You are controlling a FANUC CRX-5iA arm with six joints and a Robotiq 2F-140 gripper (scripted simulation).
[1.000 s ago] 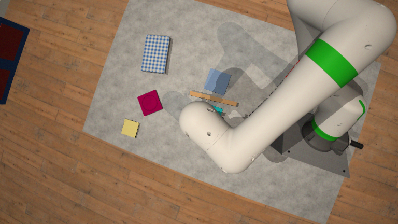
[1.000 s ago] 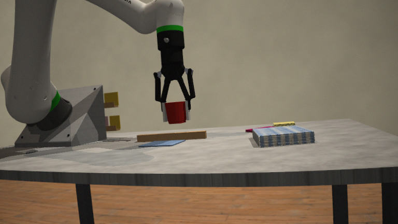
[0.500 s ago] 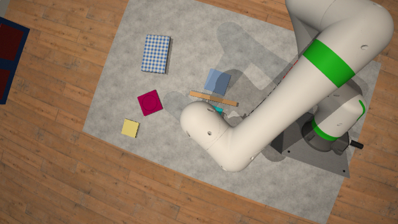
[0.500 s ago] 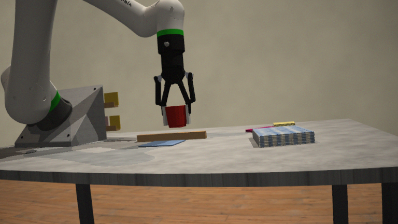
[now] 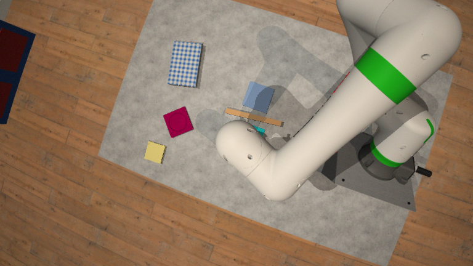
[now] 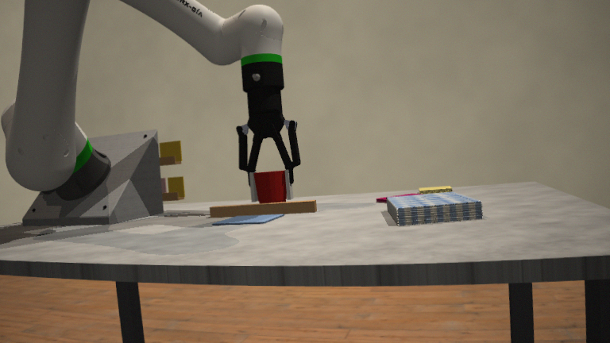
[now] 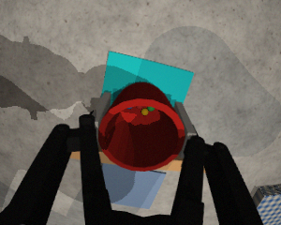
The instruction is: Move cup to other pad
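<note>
Now: hand 6 cm above the cyan pad. Round my hand: light blue pad 2 cm ahead, 16 cm to the right, 6 cm below; red cup 2 cm below; wooden rail 1 cm ahead, 8 cm to the right, 5 cm below.
</note>
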